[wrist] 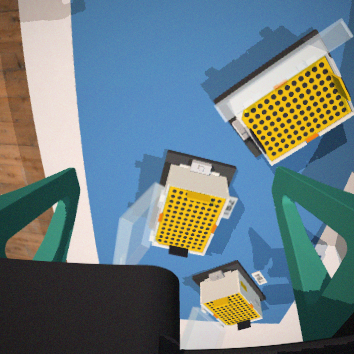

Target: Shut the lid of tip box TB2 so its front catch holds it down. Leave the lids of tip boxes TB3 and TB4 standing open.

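Places are measured from the arm's base along level axes (x ahead, y down, z left), in metres.
Pixels of known places: gripper, fingertip midpoint: (175, 177).
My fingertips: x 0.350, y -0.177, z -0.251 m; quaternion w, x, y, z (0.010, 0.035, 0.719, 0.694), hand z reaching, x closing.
For each thing: its top centre in the pictures, then the offset to it from my fingertips. "spot": a spot on its surface instead. Level surfaces: height alone.
- clear lid, surface spot: (336, 37) spot: dx -0.116, dy +0.105, dz -0.055 m
- middle box, middle of its top: (186, 230) dx +0.003, dy +0.175, dz +0.206 m
- smallest box, middle of its top: (232, 317) dx -0.087, dy +0.175, dz +0.452 m
- blue mat, its level: dy +0.250 m
Three tip boxes with yellow perforated tops show in the wrist view. The large one (297, 107) is at the upper right; its label does not show, and part of a clear lid (336, 37) sticks out past its upper corner. The middle box (190, 220) has a small side label too blurred to read surely; its clear lid (134, 225) stands open on the left. The smallest box (232, 307), at the bottom, is labelled TB4; its clear lid (200, 327) stands open at lower left. My gripper (175, 177) is wide open and empty, its fingers either side of the middle box in view.
The boxes are in dark holders on a blue mat (135, 75) with a pale border (47, 100). A wooden floor (12, 125) shows at the left. A pale object (330, 242) shows partly behind the right finger. The black gripper body hides the lower left.
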